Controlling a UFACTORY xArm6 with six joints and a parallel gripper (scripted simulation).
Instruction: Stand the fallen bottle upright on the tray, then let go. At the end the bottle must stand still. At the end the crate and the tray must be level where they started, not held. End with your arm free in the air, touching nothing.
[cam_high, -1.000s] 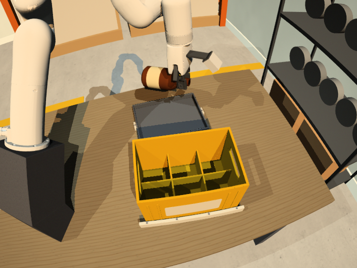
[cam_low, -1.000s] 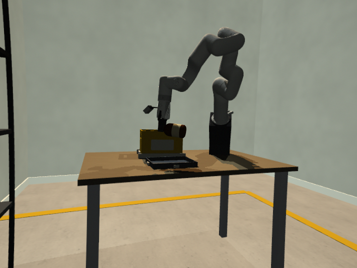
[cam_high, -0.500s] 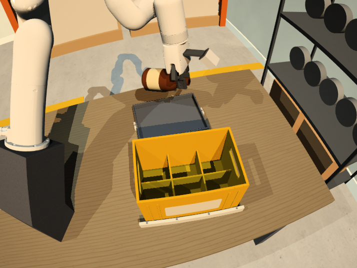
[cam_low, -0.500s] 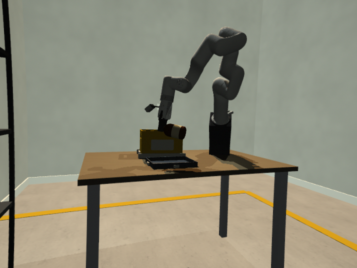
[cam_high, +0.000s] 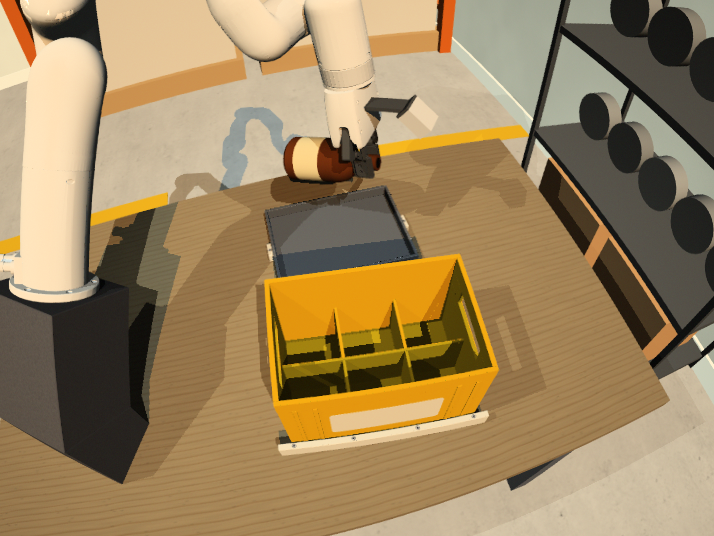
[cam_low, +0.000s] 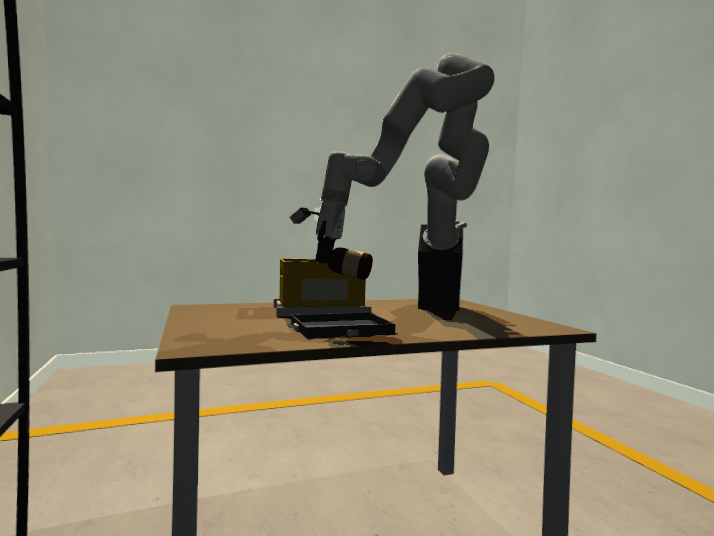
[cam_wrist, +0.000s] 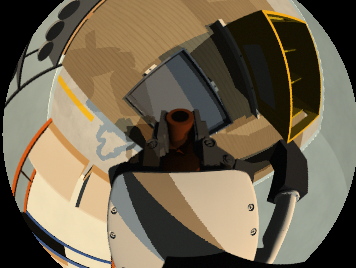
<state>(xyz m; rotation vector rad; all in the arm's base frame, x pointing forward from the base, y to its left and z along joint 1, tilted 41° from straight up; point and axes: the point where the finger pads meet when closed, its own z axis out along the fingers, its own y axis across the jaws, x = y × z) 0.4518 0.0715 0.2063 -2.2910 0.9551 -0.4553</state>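
Now: hand 50 mm past the brown bottle, 30 mm to the right of it and 10 mm above it. Round my hand: dark grey tray: 190 mm below, 50 mm behind, 20 mm to the left; yellow crate: 270 mm to the right, 120 mm below, 60 mm behind.
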